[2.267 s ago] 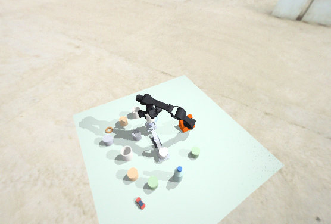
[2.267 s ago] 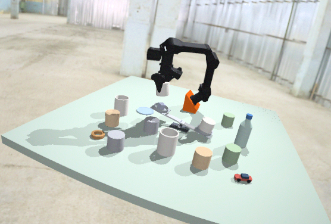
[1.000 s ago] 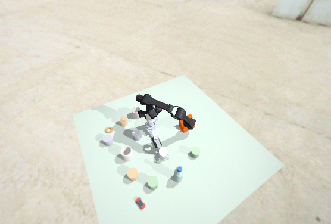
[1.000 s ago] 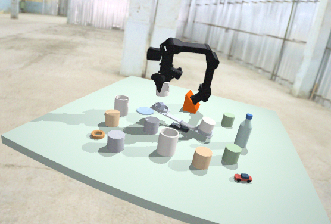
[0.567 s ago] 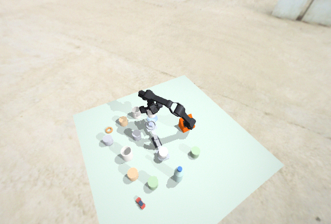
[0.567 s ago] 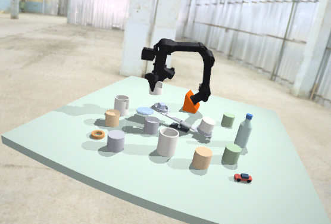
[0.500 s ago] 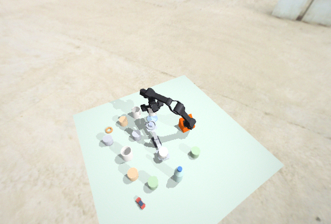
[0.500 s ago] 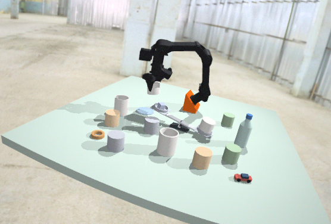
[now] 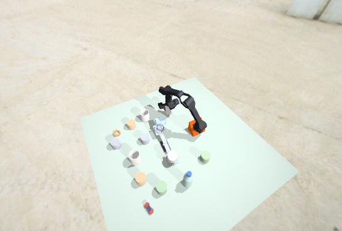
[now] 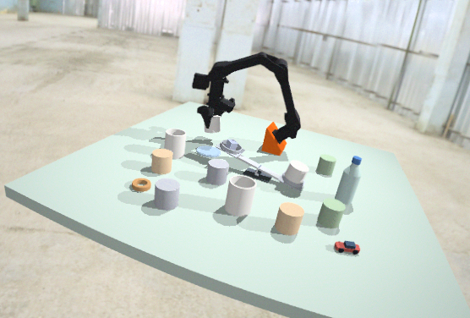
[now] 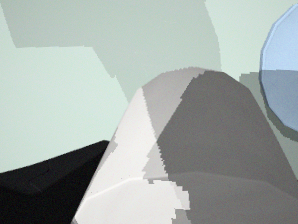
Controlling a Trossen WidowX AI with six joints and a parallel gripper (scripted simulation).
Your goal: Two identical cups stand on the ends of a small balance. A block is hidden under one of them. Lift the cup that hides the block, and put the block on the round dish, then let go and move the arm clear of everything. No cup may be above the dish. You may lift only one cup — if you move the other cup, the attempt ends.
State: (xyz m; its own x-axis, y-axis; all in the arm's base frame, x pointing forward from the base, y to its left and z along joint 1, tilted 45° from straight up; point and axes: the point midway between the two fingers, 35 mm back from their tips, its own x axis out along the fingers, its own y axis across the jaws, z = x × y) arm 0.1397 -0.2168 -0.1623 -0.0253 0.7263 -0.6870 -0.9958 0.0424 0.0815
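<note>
My gripper tip is 10 cm short of the light-blue round dish, 7 cm above it and 4 cm to the right of it. From my gripper tip the other things lie so: small balance: 28 cm to the left, 17 cm ahead, 5 cm below; bottle: 61 cm to the left, 15 cm ahead, 4 cm above; toy car: 63 cm to the left, 44 cm ahead, 6 cm below.
</note>
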